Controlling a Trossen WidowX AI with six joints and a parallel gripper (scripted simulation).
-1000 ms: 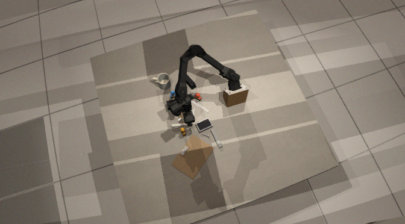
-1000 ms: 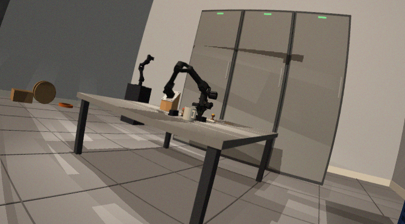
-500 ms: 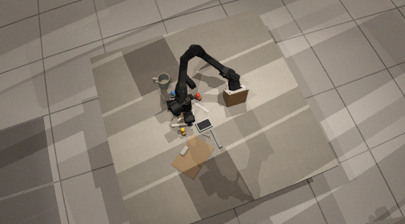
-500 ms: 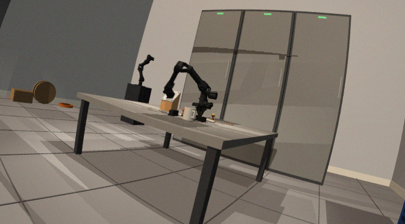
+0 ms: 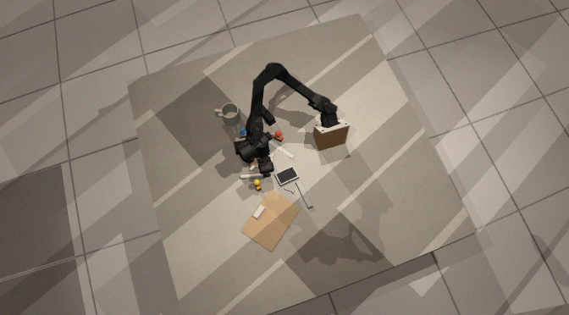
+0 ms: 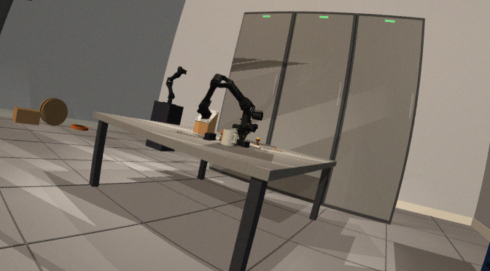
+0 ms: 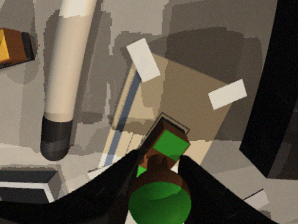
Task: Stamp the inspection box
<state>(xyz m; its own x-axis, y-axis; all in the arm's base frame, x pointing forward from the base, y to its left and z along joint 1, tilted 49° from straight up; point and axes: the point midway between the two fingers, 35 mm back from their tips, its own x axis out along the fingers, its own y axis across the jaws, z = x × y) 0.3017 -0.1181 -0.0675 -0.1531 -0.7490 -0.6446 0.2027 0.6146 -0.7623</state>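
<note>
My gripper tip is now 20 mm above the beige card. From my gripper tip the other things lie so: black block (100 mm to the right, 30 mm ahead, 10 mm below); then white marker (60 mm to the left, 40 mm ahead, 10 mm below); then green-knobbed stamp (right at my gripper tip).
</note>
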